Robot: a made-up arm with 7 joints. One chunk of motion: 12 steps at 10 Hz.
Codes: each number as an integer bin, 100 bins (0 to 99) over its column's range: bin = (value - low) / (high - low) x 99, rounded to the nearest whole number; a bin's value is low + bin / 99 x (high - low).
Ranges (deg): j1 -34..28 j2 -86..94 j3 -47..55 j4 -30..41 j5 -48..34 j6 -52..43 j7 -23..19
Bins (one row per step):
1: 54 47 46 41 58 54 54
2: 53 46 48 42 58 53 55
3: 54 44 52 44 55 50 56
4: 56 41 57 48 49 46 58
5: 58 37 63 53 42 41 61
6: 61 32 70 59 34 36 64
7: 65 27 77 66 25 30 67
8: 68 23 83 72 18 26 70
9: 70 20 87 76 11 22 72
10: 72 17 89 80 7 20 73
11: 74 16 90 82 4 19 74
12: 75 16 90 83 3 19 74
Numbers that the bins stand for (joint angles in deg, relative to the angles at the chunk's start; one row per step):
1: -0.18 -0.55 0.39 -0.60 0.04 -0.18 -0.09
2: -0.81 -2.36 2.45 0.12 0.04 -1.14 0.33
3: -0.18 -6.00 6.58 1.56 -2.44 -4.02 0.76
4: 1.07 -11.45 11.73 4.42 -7.41 -7.86 1.61
5: 2.32 -18.73 17.91 8.01 -13.21 -12.66 2.88
6: 4.20 -27.82 25.12 12.31 -19.84 -17.45 4.15
7: 6.71 -36.91 32.33 17.33 -27.29 -23.21 5.42
8: 8.59 -44.18 38.52 21.64 -33.09 -27.05 6.70
9: 9.84 -49.64 42.64 24.51 -38.89 -30.89 7.55
10: 11.09 -55.09 44.70 27.37 -42.20 -32.81 7.97
11: 12.34 -56.91 45.73 28.81 -44.69 -33.77 8.39
12: 12.97 -56.91 45.73 29.53 -45.52 -33.77 8.39

